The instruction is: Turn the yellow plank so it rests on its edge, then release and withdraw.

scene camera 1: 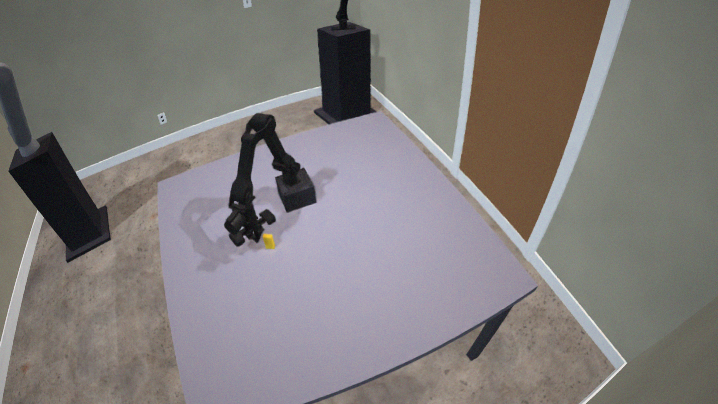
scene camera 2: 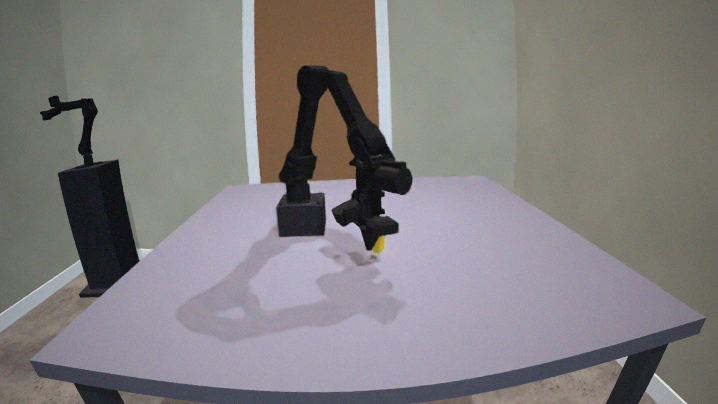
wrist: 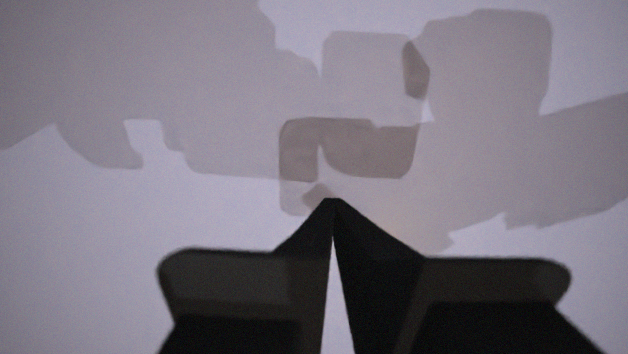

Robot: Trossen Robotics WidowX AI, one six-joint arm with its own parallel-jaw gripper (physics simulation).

Path:
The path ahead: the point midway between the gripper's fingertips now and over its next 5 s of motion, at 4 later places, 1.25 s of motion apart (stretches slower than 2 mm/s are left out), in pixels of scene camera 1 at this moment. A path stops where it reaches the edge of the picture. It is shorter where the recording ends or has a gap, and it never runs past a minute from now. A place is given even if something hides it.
The gripper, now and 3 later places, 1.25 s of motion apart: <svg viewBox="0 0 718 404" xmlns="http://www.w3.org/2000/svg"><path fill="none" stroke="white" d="M257 241L267 243L270 236L264 212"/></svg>

